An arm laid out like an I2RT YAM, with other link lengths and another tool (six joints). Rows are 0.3 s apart.
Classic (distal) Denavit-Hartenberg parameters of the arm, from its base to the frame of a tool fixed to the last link. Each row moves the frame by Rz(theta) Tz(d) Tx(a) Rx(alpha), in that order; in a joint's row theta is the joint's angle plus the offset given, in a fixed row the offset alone. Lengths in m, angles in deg.
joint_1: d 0.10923  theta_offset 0  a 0.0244  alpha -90
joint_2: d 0  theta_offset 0  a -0.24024  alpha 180
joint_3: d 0  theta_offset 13.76  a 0.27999  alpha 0
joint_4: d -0.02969  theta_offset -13.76  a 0.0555  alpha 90
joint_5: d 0.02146  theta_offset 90  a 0  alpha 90
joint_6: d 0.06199  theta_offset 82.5  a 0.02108  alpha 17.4
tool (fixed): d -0.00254  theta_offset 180  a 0  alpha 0
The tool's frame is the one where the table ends.
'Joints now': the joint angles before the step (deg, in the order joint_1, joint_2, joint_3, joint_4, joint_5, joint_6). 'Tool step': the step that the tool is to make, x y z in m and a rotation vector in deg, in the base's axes. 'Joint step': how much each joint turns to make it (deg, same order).
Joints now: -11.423, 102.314, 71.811, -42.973, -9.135, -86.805
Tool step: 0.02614, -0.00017, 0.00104, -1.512, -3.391, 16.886
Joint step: -0.091, 4.372, 5.258, -0.526, -4.136, -16.809
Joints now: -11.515, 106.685, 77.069, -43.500, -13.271, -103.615
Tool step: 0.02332, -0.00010, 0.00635, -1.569, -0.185, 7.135
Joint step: 0.439, 5.022, 7.732, -3.866, -0.439, -7.043
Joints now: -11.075, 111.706, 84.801, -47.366, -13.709, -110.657
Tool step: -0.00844, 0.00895, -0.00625, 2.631, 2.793, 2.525
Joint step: 0.615, -0.348, -1.566, -2.380, -2.462, -1.404
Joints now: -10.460, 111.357, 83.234, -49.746, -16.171, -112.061
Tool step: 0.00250, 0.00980, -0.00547, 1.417, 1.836, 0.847
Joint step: 1.318, 1.581, 1.049, -1.318, -0.972, 0.702
